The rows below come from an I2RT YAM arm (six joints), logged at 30 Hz.
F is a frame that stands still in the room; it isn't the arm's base.
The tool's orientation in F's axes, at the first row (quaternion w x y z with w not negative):
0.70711 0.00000 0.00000 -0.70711
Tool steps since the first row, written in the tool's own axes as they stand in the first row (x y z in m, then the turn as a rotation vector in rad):
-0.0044 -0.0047 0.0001 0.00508 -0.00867 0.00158
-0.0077 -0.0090 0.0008 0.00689 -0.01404 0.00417
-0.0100 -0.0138 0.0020 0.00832 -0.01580 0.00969
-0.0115 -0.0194 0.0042 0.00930 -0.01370 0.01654
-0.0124 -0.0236 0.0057 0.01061 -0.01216 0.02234
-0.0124 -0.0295 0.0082 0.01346 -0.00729 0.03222
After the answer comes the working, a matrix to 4 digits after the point.
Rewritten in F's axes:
-0.0047 0.0044 0.0001 -0.00867 -0.00508 0.00158
-0.0090 0.0077 0.0008 -0.01404 -0.00689 0.00417
-0.0138 0.0100 0.0020 -0.01580 -0.00832 0.00969
-0.0194 0.0115 0.0042 -0.01370 -0.00930 0.01654
-0.0236 0.0124 0.0057 -0.01216 -0.01061 0.02234
-0.0295 0.0124 0.0082 -0.00729 -0.01346 0.03222

The tool's axes in the first row as the columns of a matrix, in F's axes (rounded; the answer above uses it unrounded):
0.0000 1.0000 0.0000
-1.0000 0.0000 0.0000
0.0000 0.0000 1.0000

